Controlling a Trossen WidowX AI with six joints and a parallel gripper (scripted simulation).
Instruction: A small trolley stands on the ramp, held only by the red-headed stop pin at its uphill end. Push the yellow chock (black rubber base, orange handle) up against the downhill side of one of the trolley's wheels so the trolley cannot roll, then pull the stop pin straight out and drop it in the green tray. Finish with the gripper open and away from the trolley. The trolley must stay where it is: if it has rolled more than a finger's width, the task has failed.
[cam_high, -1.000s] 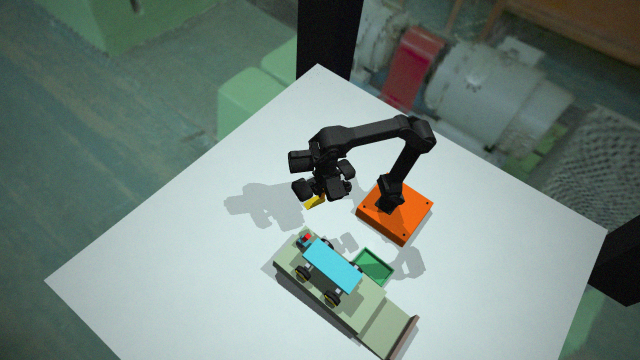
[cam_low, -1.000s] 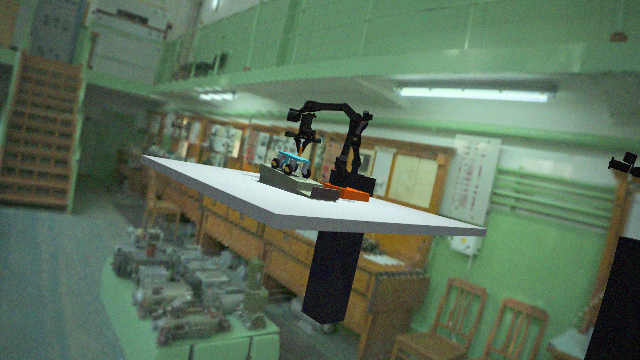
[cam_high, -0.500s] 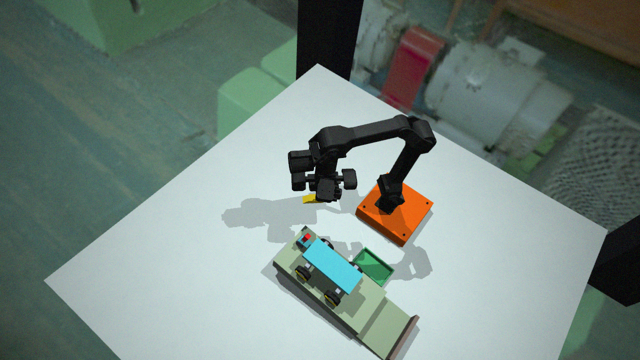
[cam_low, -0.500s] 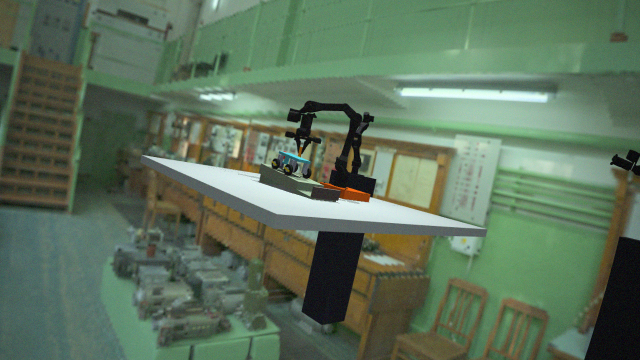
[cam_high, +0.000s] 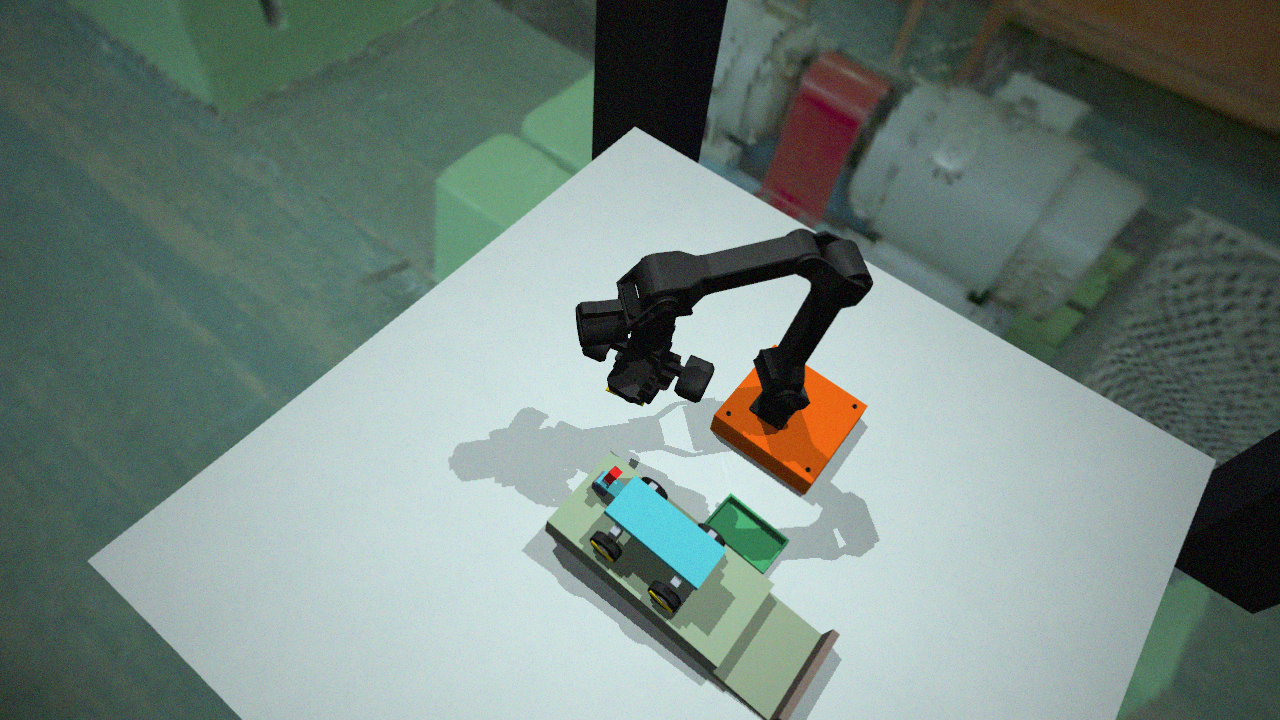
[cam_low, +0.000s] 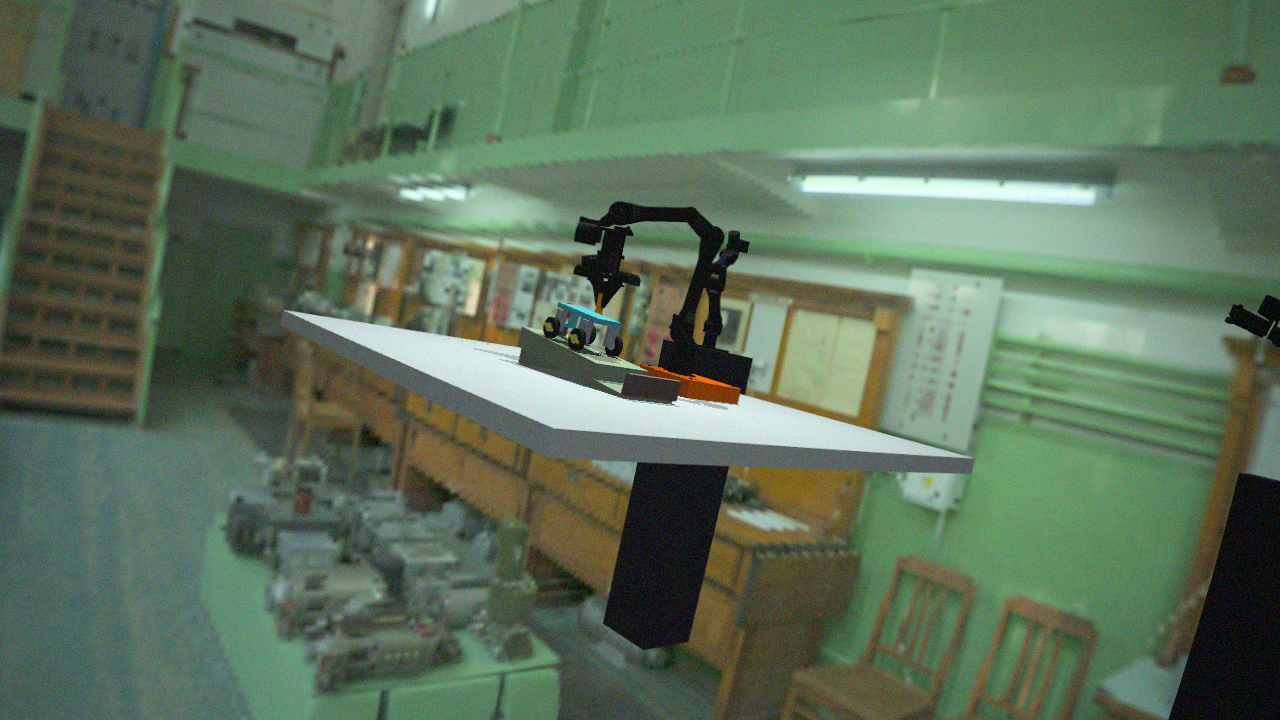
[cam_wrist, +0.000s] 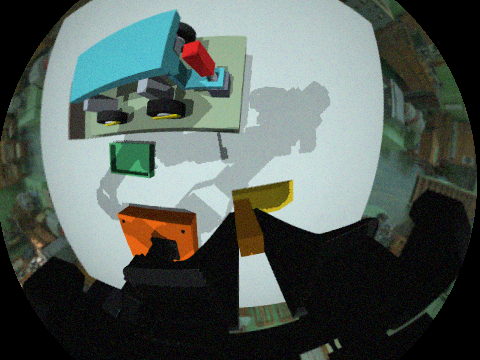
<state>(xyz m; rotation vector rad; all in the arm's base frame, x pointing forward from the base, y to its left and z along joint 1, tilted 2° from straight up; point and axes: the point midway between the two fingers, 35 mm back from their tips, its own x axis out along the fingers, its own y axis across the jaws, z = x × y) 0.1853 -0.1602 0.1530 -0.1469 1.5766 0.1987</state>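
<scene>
Right now the red-headed stop pin is 130 mm ahead of my gripper tip, 40 mm to the left of it and 40 mm below it. From my gripper tip the other things lie so: brown lip (160 mm ahead, 420 mm to the left, 140 mm below); then yellow chock (10 mm ahead, 20 mm to the right, 10 mm below); then cyan trolley (150 mm ahead, 150 mm to the left, 60 mm below).
</scene>
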